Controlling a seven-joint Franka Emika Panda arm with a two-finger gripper.
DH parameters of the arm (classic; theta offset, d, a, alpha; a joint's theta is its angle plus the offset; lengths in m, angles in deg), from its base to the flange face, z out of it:
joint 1: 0 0.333 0 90
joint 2: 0 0 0 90
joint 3: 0 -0.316 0.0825 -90
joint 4: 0 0 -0.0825 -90
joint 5: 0 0.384 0 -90
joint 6: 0 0 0.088 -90
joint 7: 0 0.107 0 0
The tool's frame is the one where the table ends.
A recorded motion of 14 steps. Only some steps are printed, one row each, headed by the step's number.
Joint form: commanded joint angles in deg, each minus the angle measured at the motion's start. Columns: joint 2, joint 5, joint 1, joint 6, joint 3, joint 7, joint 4.
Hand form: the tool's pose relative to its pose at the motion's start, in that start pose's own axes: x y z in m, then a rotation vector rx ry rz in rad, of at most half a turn. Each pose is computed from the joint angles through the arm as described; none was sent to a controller.
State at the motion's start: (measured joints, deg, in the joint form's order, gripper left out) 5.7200 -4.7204 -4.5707 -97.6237 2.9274 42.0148 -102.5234
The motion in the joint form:
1: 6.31 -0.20 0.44 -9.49 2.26 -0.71 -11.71
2: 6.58 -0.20 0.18 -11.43 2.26 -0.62 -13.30
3: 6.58 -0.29 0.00 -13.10 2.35 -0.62 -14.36
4: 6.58 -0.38 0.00 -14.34 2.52 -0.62 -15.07
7: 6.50 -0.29 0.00 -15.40 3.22 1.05 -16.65
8: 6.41 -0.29 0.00 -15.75 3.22 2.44 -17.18
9: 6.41 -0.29 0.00 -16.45 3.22 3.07 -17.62
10: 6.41 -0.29 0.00 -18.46 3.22 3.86 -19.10
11: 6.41 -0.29 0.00 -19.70 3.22 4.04 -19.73
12: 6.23 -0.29 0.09 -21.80 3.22 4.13 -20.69
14: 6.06 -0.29 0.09 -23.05 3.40 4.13 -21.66
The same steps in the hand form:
1: -0.0109 0.0293 0.0280 0.0538 0.0446 0.0097
2: -0.0107 0.0308 0.0361 0.0613 0.0521 0.0139
3: -0.0091 0.0316 0.0425 0.0674 0.0605 0.0166
4: -0.0080 0.0321 0.0466 0.0728 0.0678 0.0181
7: -0.0062 0.0371 0.0595 0.0693 0.0556 0.0573
8: -0.0068 0.0369 0.0642 0.0670 0.0512 0.0807
9: -0.0070 0.0365 0.0667 0.0705 0.0540 0.0911
10: -0.0082 0.0358 0.0758 0.0779 0.0598 0.1028
11: -0.0082 0.0351 0.0790 0.0856 0.0672 0.1051
12: -0.0083 0.0329 0.0850 0.0976 0.0792 0.1037
14: -0.0082 0.0336 0.0926 0.0994 0.0799 0.1053

